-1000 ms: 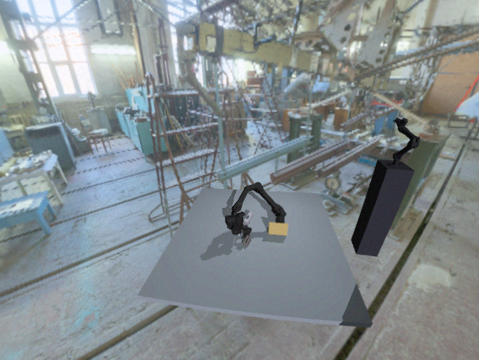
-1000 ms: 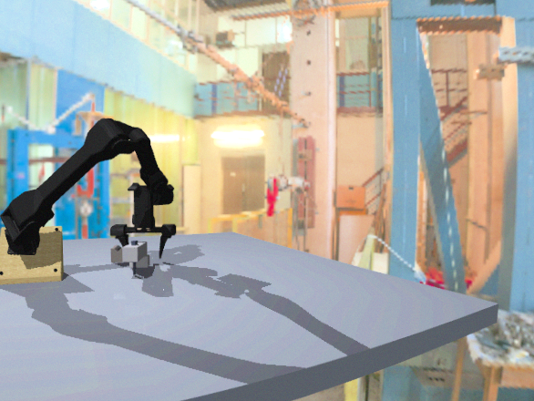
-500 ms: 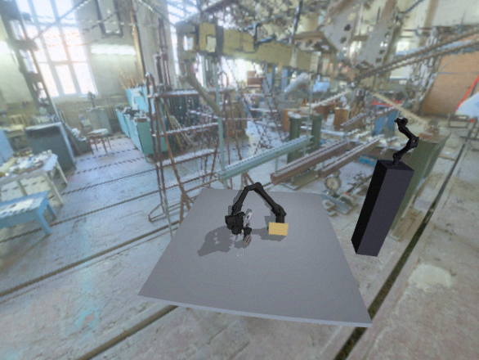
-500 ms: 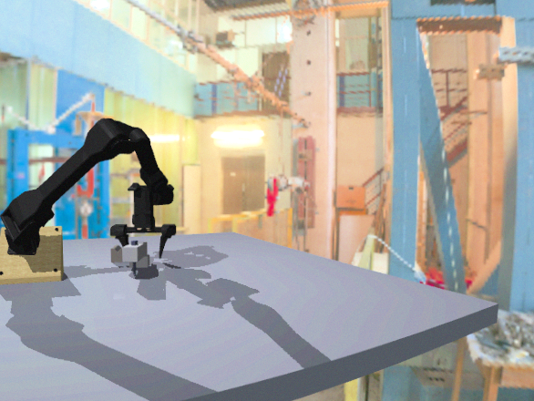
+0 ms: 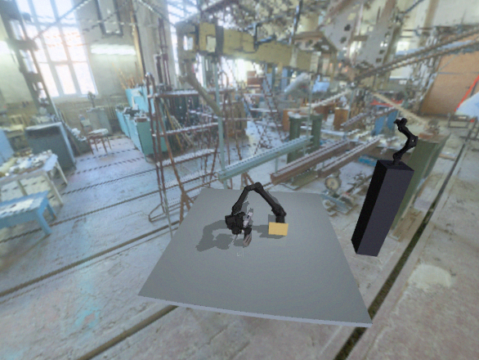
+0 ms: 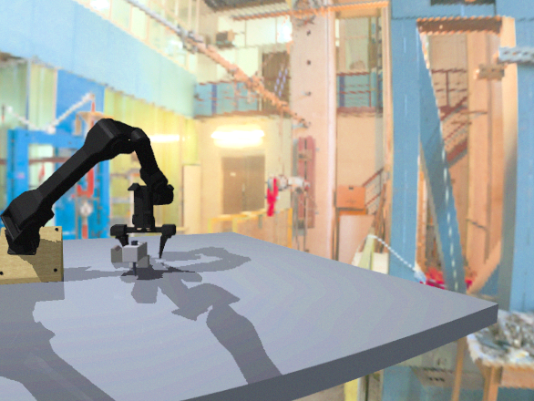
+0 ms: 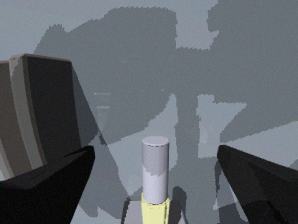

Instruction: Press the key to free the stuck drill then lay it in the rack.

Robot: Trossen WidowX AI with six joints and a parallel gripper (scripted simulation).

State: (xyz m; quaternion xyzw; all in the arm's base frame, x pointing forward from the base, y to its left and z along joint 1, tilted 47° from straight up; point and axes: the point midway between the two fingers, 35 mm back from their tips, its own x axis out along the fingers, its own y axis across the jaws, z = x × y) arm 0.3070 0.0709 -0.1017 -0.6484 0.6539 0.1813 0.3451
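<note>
The drill lies 1 cm behind my gripper tip, 4 cm to the right of it and 4 cm above it. Also, from my gripper tip: light grey block 3 cm behind, 13 cm to the right, 4 cm above; then rack 7 cm behind, 4 cm to the left, 1 cm above.
</note>
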